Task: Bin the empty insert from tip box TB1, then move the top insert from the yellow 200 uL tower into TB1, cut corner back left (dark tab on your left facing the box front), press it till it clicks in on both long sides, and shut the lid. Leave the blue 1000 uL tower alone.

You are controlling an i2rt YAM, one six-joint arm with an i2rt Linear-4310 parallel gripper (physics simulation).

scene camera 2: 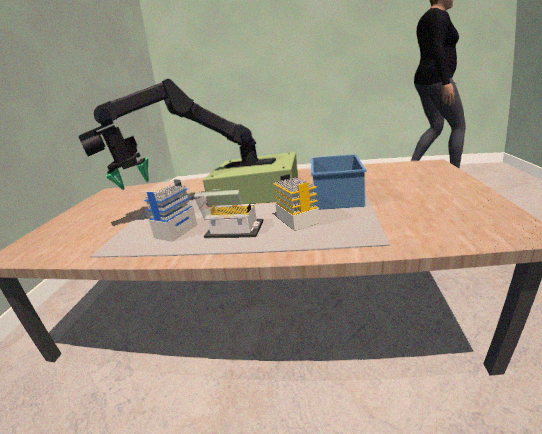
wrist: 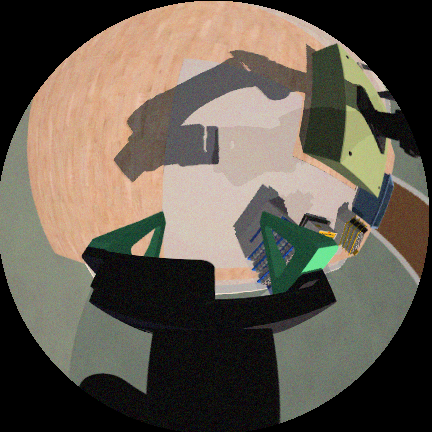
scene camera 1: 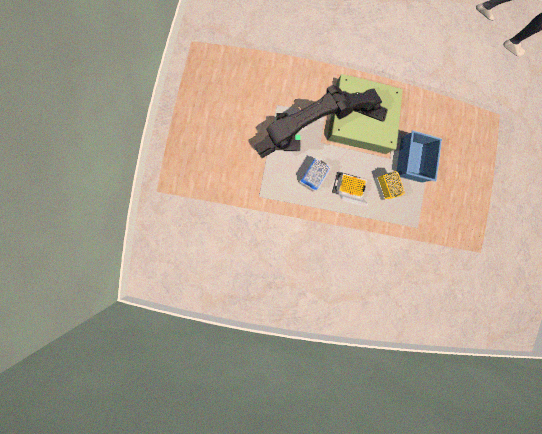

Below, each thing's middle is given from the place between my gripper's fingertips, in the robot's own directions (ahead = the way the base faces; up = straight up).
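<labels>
The blue bin (scene camera 2: 340, 180) is what I am looking at, and it is 65 cm to the left of my hand, 8 cm below it and 21 cm behind it.
</labels>
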